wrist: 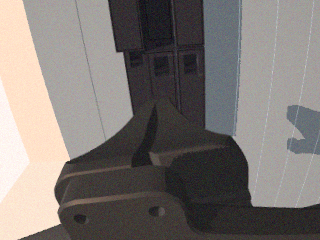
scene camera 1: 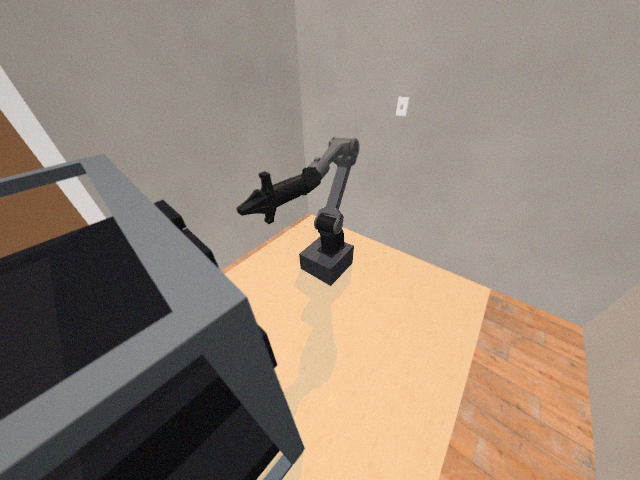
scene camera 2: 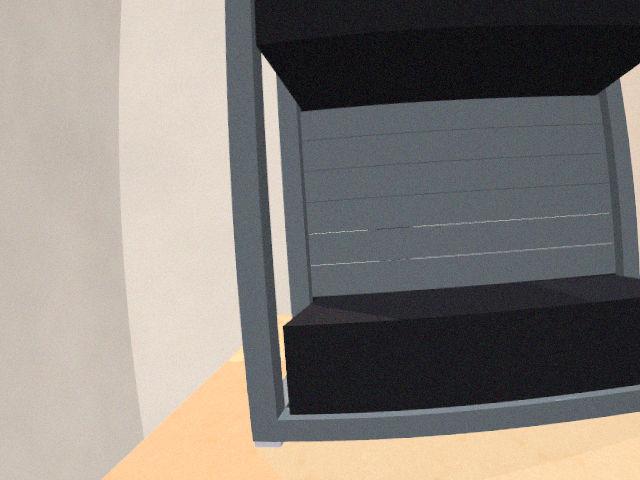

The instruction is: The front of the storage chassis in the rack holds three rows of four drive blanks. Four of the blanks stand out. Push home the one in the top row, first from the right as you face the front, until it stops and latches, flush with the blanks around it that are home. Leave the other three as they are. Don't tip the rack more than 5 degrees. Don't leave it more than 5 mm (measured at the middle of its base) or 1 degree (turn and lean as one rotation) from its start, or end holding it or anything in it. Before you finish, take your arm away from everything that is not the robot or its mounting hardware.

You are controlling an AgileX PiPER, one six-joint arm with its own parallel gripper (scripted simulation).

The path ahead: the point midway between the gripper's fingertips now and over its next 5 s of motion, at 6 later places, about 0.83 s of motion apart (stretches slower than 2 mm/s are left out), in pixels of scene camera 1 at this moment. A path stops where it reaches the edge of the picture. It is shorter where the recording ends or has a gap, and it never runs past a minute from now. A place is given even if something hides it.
The gripper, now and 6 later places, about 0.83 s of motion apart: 239, 211; 234, 202; 229, 192; 227, 188; 226, 190; 226, 193; 216, 196
